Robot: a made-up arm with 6 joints. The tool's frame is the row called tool. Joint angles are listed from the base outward. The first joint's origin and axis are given. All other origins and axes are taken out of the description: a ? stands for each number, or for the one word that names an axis. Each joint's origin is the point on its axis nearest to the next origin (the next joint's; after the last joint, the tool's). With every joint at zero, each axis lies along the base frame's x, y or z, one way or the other. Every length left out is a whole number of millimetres.
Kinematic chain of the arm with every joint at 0, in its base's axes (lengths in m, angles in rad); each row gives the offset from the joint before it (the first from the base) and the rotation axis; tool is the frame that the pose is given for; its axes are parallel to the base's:
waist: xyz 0 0 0.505 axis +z
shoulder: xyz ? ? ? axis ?
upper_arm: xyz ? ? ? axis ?
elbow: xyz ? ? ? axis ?
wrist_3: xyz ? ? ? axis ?
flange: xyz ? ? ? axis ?
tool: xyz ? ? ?
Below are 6 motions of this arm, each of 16 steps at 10 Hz.
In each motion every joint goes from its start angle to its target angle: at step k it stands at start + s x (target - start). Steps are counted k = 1, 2, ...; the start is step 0. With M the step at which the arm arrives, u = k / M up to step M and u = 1 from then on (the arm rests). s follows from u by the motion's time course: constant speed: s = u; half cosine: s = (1 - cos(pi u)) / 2; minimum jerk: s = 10 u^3 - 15 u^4 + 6 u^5.
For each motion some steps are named. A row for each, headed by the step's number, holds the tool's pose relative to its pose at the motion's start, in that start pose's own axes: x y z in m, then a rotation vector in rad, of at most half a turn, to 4 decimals.
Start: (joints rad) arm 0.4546 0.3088 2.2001 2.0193 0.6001 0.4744
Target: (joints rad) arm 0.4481 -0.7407 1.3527 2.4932 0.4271 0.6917
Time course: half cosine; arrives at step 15
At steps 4, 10, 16:
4: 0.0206 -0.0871 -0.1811 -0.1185 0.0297 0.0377
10: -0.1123 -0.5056 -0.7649 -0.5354 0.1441 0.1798
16: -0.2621 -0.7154 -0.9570 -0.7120 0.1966 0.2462

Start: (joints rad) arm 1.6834 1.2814 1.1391 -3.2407 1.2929 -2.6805
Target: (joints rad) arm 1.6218 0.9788 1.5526 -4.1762 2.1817 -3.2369
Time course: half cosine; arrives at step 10
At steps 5, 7, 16:
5: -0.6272 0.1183 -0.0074 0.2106 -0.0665 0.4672
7: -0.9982 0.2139 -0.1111 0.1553 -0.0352 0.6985
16: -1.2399 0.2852 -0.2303 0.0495 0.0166 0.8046

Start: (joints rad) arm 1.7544 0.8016 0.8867 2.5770 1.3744 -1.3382
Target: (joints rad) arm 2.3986 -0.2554 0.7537 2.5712 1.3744 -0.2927
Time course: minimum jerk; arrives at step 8
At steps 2, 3, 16:
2: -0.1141 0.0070 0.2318 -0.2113 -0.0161 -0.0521
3: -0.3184 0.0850 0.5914 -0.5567 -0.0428 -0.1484
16: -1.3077 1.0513 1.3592 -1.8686 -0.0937 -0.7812

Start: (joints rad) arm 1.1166 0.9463 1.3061 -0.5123 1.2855 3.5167
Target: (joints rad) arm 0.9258 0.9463 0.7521 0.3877 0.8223 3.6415
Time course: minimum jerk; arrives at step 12
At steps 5, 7, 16:
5: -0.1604 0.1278 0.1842 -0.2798 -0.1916 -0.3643
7: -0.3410 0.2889 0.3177 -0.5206 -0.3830 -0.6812
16: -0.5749 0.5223 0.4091 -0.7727 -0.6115 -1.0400

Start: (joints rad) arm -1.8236 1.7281 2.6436 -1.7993 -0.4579 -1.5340
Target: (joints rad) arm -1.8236 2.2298 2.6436 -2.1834 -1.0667 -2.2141
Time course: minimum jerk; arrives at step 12
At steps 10, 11, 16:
10: -0.5584 -0.2037 0.6890 1.2195 -0.1917 -0.3543
11: -0.5804 -0.2116 0.7042 1.2573 -0.1951 -0.3627
16: -0.5841 -0.2130 0.7067 1.2636 -0.1957 -0.3641

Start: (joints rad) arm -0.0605 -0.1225 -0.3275 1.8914 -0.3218 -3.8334
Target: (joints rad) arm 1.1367 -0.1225 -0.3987 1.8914 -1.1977 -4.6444
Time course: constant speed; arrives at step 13
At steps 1, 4, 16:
1: -0.0406 -0.0432 -0.1095 0.0527 0.0337 0.0081
4: -0.2219 -0.1680 -0.4088 0.2193 0.1401 0.0229
16: -1.1482 -0.4328 -0.8805 0.7998 0.4861 -0.0509

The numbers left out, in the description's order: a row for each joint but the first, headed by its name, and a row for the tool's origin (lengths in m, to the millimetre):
shoulder: xyz 0.118 0 0, axis +y
upper_arm: xyz 0 0 0.943, axis -y
elbow: xyz 1.275 0 0.133, axis -x
wrist_3: xyz 0 0 0, axis -y
flange: xyz 0.257 0 0, axis -x
tool: xyz 0 0 0

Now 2 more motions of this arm.
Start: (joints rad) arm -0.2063 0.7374 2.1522 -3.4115 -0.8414 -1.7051
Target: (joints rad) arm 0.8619 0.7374 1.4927 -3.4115 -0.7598 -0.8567
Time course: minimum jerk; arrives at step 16
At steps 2, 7, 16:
2: -0.0116 0.0161 0.0048 -0.0025 0.0142 0.0105
7: -0.2905 0.3371 0.2803 -0.0211 0.2510 0.3083
16: -0.5750 0.3845 1.2947 0.1190 0.2110 0.8499

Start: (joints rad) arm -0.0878 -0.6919 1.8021 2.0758 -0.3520 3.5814
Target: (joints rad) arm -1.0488 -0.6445 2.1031 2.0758 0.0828 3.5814
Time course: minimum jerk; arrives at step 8
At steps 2, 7, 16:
2: -0.0565 0.1664 -0.0784 -0.0358 0.0597 0.1137
7: -1.2002 1.0590 -0.8168 -0.3979 0.6279 1.0452
16: -1.2290 1.0635 -0.8284 -0.4055 0.6391 1.0615

